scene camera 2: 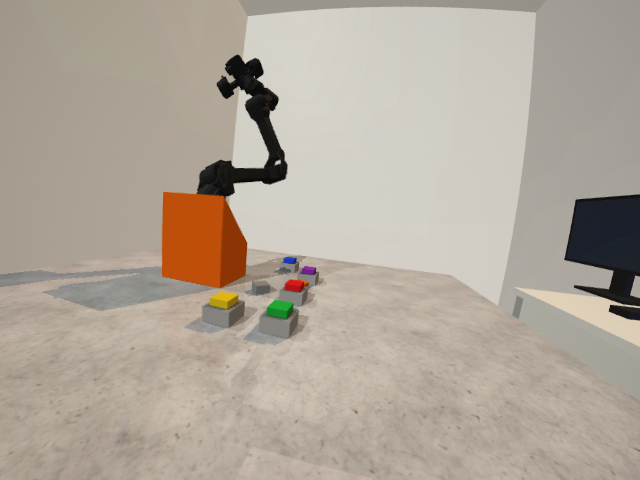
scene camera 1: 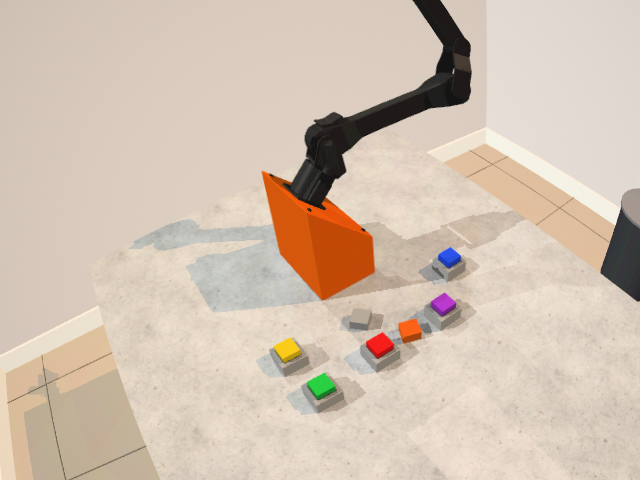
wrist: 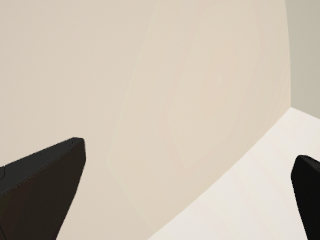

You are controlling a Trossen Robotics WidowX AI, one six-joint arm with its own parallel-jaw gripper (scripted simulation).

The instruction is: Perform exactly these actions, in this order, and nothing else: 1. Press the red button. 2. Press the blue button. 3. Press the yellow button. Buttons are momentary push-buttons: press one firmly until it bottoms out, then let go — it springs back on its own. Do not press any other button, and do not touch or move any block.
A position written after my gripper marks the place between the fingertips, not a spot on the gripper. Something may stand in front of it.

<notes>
My gripper point(scene camera 2: 230, 71) is open and holds nothing.
My gripper shows as well in the wrist view point(wrist: 193, 159).
</notes>
